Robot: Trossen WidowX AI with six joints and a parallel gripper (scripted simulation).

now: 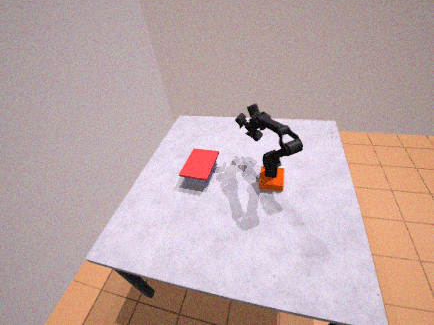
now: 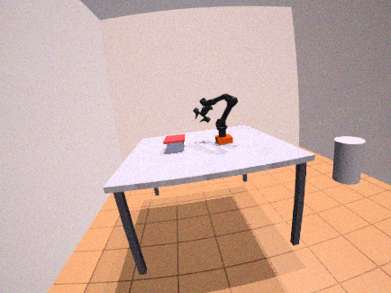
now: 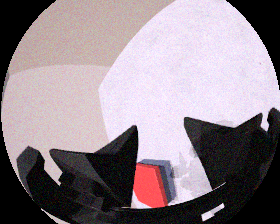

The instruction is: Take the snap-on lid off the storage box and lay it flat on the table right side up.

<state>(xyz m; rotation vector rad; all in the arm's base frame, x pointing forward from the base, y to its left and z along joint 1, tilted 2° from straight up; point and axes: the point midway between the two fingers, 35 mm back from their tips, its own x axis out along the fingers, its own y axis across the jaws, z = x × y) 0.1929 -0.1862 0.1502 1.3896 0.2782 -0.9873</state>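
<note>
Now: the lid 210 mm ahead of my gripper tip, 240 mm to the left of it and 100 mm below it. Round my gripper tip: storage box 210 mm ahead, 240 mm to the left, 140 mm below.
</note>
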